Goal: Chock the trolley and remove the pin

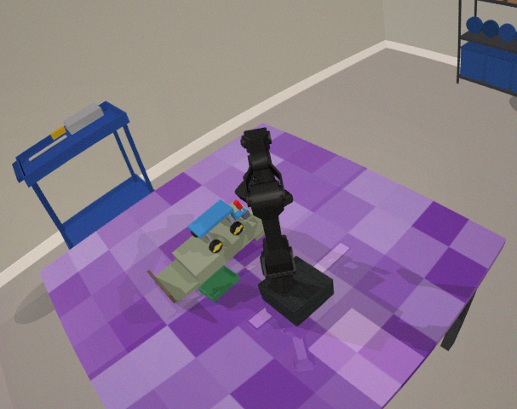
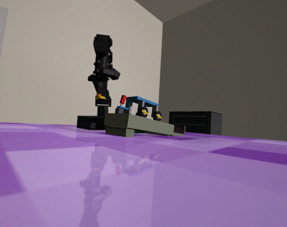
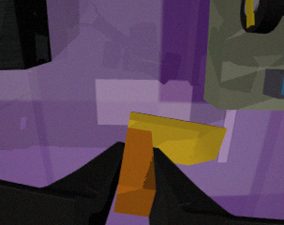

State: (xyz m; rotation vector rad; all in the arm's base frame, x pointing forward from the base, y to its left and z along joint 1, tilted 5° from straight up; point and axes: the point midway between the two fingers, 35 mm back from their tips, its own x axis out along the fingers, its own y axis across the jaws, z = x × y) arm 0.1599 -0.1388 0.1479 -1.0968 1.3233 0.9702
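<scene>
The yellow chock is 20 mm ahead of my gripper tip and 10 mm below it. Also, from my gripper tip: green tray 50 mm ahead, 240 mm to the left, 180 mm below; red-headed stop pin 130 mm ahead, 20 mm to the left, 50 mm below; blue trolley 160 mm ahead, 120 mm to the left, 60 mm below.
</scene>
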